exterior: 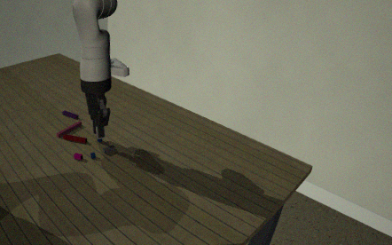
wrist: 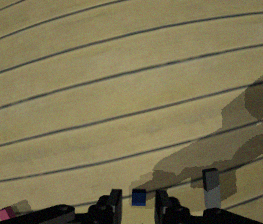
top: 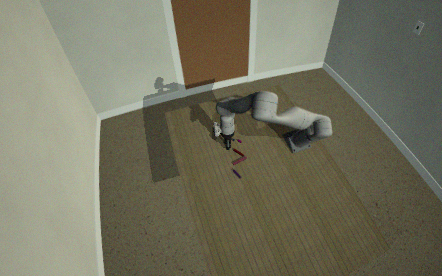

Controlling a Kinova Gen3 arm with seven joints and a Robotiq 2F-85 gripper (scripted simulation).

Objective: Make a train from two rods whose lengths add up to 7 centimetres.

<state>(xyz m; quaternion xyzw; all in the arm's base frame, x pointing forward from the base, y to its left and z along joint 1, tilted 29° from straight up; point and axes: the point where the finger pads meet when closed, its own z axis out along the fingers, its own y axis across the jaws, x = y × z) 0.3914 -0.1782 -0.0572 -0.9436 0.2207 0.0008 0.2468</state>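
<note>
The grey rod is 50 mm to the right of my hand, 30 mm below it and 20 mm behind it. From my hand the other things lie so: red rod (60 mm to the left, 40 mm behind, 30 mm below); pink rod (110 mm to the left, 30 mm below, 20 mm behind); magenta rod (90 mm behind, 30 mm below, 20 mm to the right).
</note>
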